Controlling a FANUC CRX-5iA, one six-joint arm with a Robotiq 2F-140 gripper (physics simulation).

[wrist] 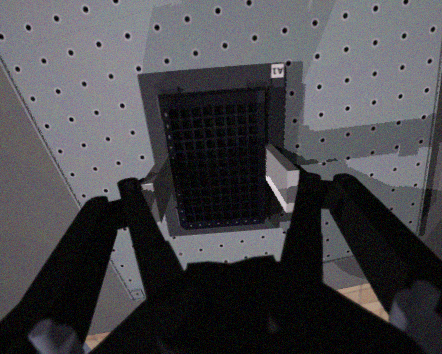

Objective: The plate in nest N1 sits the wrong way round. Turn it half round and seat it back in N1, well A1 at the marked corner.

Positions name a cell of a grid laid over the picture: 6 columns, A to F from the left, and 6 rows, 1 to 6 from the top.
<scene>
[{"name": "my gripper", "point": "C3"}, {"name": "dark well plate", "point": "C3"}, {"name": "dark nest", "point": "D2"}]
</scene>
